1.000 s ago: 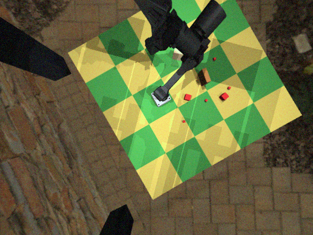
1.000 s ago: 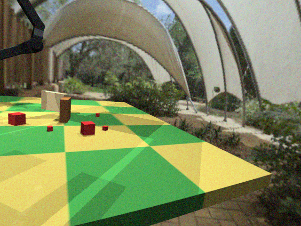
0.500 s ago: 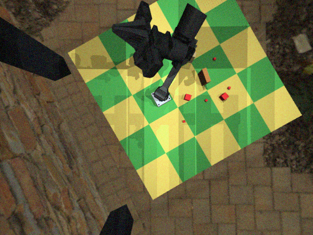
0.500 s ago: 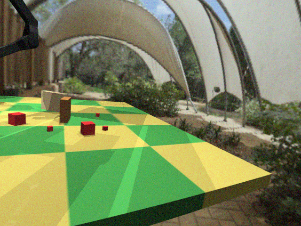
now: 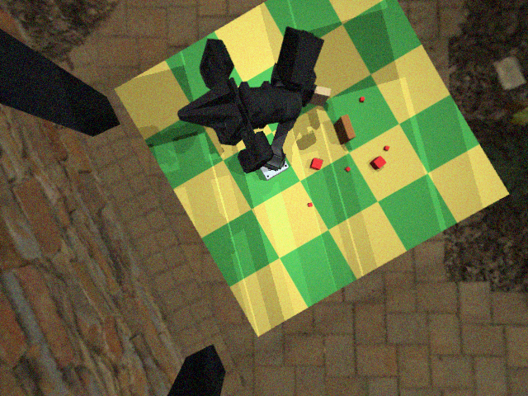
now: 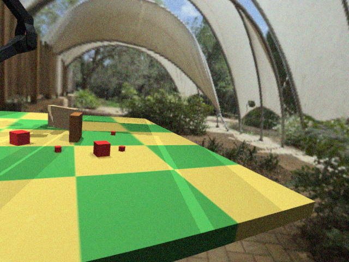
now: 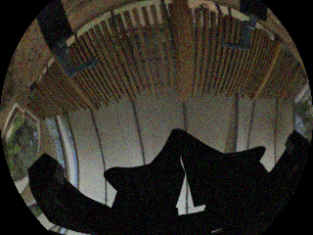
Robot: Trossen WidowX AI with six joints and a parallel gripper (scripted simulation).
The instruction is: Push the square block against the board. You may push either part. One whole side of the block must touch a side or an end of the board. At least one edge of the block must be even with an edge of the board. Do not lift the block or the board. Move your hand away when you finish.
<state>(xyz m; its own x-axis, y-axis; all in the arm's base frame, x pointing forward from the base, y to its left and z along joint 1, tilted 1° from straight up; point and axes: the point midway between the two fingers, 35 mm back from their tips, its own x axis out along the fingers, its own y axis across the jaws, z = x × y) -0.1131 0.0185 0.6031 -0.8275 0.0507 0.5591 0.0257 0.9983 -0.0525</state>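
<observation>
My gripper tip is now 430 mm short of the board, 180 mm to the right of it and 660 mm above it. Round my gripper tip: square block: 490 mm ahead, 30 mm to the right, 660 mm below.
</observation>
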